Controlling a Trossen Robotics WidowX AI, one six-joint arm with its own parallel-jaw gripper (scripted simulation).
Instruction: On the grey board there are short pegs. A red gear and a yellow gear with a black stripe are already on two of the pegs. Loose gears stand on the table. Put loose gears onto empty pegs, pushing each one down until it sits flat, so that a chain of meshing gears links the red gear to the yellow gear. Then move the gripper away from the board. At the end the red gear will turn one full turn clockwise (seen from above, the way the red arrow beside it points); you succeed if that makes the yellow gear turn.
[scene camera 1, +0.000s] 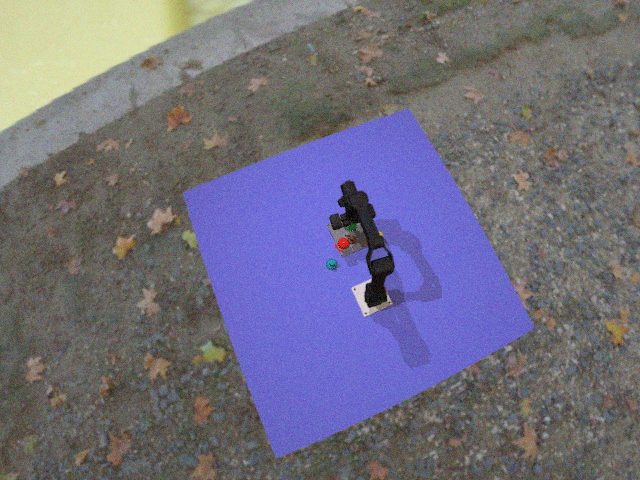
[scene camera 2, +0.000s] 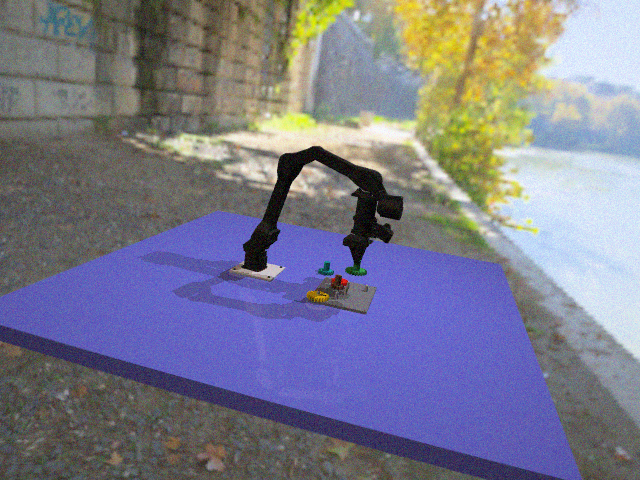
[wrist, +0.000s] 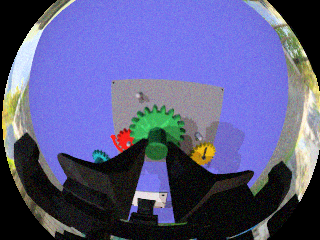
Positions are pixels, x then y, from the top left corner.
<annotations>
my gripper: holds a green gear (wrist: 158, 127)
</annotations>
